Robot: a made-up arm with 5 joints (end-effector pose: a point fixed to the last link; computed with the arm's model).
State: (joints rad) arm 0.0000 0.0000 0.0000 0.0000 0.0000
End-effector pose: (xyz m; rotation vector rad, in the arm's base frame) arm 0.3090 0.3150 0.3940 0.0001 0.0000 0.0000
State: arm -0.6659 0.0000 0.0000 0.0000 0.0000
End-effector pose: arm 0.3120 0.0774 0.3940 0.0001 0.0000 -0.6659
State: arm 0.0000 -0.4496 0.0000 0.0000 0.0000
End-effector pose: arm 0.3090 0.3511 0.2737 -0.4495 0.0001 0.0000
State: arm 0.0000 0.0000 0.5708 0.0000 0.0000
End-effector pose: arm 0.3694 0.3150 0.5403 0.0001 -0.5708 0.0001
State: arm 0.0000 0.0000 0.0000 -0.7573 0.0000
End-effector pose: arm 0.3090 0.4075 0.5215 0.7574 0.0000 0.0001
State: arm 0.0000 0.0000 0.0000 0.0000 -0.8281
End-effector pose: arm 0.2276 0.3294 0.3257 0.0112 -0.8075 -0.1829
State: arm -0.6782 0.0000 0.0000 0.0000 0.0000
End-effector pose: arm 0.3105 0.0732 0.3940 0.0001 0.0000 -0.6782
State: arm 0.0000 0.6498 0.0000 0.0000 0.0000
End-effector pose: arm 0.3090 0.1809 0.5139 0.6499 0.0000 0.0001
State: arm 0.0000 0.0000 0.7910 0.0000 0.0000
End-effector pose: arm 0.3691 0.3150 0.6020 0.0001 -0.7910 0.0001
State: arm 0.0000 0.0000 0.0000 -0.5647 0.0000
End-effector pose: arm 0.3090 0.3936 0.4830 0.5648 0.0000 0.0001
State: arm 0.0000 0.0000 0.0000 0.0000 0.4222
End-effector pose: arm 0.3647 0.3147 0.3987 -0.0056 0.4118 0.0933
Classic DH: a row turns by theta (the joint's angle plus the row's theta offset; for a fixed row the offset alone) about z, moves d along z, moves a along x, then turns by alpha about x. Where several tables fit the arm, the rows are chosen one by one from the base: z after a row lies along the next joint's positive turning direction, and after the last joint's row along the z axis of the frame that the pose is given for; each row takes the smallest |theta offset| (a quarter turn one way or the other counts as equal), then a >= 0, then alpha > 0; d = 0 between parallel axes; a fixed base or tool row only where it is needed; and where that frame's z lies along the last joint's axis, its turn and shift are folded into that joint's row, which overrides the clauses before.
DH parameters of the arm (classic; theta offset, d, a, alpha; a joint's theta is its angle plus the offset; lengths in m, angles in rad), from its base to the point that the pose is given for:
base (fixed): -1.4006 0 -0.1948 0
joint 1: -0.1702 0.255 0.122 -1.5708
joint 2: -1.5708 0.123 0.315 -1.5708
joint 3: 0 -0.131 0.004 -1.5708
joint 4: -0.2228 -0.2587 -0.3283 -1.5573
joint 5: -1.5677 0.0431 0.0391 -1.3481
tool (fixed): 3.1278 0.1307 0 0

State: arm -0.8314 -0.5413 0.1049 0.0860 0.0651
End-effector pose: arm 0.3298 0.0244 0.2716 -0.6064 0.2251 -0.7851
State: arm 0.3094 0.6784 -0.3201 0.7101 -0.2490
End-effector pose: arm 0.2136 0.1874 0.3512 -0.0102 0.0020 0.4612
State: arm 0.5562 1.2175 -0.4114 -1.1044 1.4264
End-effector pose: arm 0.4440 0.3220 0.7017 -1.8589 -1.4171 -2.0656
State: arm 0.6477 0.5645 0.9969 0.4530 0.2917
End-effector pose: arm 0.4418 0.2814 0.6947 0.3157 -0.5164 0.2269
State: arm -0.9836 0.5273 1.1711 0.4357 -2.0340
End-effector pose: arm 0.1381 -0.3834 0.5696 1.4979 2.2491 0.7736
